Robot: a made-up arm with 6 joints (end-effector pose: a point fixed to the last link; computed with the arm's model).
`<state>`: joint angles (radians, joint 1 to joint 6).
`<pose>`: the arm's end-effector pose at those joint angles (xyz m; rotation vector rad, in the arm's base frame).
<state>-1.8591 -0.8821 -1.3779 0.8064 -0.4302 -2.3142</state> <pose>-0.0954 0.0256 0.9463 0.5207 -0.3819 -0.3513</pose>
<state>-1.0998 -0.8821 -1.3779 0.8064 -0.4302 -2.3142</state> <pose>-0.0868 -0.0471 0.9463 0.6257 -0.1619 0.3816</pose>
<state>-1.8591 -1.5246 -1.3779 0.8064 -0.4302 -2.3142</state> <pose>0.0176 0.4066 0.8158 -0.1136 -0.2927 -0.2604</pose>
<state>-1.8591 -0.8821 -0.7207 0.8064 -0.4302 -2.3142</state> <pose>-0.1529 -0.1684 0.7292 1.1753 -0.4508 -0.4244</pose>
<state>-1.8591 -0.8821 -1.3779 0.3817 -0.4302 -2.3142</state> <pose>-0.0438 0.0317 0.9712 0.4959 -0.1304 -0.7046</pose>
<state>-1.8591 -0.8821 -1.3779 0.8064 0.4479 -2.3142</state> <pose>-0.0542 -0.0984 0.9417 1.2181 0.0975 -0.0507</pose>
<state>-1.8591 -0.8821 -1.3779 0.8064 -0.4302 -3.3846</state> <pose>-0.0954 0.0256 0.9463 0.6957 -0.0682 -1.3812</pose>
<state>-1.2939 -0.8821 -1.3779 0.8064 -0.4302 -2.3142</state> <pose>-0.0943 -0.0295 0.9463 0.6043 -0.2207 0.1943</pose>
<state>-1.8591 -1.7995 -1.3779 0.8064 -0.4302 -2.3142</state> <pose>0.0544 0.5307 0.6886 -0.3832 -0.2482 -0.2158</pose>
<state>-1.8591 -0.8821 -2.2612 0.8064 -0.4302 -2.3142</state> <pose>0.0162 0.4020 0.9660 -0.3498 -0.2540 -0.2215</pose>
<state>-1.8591 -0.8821 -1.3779 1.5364 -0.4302 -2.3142</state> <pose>-0.1481 -0.0185 0.8768 0.5257 -0.7843 0.2776</pose>
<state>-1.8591 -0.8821 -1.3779 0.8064 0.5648 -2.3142</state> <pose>-0.0448 -0.1117 0.9341 1.3063 0.1658 -0.0067</pose>
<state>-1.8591 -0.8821 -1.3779 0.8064 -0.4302 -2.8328</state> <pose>-0.0954 0.0256 0.9463 0.6173 -0.2419 -0.8512</pose>
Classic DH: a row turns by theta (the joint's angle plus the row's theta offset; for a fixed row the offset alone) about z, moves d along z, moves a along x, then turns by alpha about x. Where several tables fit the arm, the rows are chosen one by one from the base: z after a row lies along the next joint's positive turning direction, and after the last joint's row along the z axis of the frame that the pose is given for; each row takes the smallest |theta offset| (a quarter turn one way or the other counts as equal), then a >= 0, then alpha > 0; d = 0 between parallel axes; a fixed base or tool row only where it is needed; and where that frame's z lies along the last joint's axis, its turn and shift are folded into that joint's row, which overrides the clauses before.
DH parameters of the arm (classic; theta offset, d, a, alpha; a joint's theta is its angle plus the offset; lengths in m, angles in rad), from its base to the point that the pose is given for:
joint 1: 0 0.284 0 -1.5708
joint 2: -1.3845 0 0.3348 0
joint 3: 1.3845 0 0.08 -1.5708
joint 4: 0 0.355 0 1.5708
joint 5: 0 0 0.095 -1.5708
joint 6: 0 0.121 0 0

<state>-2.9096 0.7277 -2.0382 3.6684 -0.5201 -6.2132</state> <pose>-0.6189 -0.2199 0.3404 2.4406 -0.2332 -0.9113</pose>
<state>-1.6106 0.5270 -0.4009 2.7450 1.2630 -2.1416</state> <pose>0.0208 -0.3181 0.0387 1.1129 -2.3235 1.6601</pose>
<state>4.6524 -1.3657 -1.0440 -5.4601 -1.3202 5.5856</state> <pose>-0.0884 0.2502 0.7471 -0.8636 -0.4106 1.1860</pose>
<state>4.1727 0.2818 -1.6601 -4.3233 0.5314 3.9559</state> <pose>-0.3570 -0.5589 0.5566 1.2952 -0.9817 0.9356</pose>
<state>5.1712 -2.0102 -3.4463 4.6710 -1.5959 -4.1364</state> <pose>-0.0985 0.4670 -0.0292 -0.4779 1.4515 0.2399</pose>
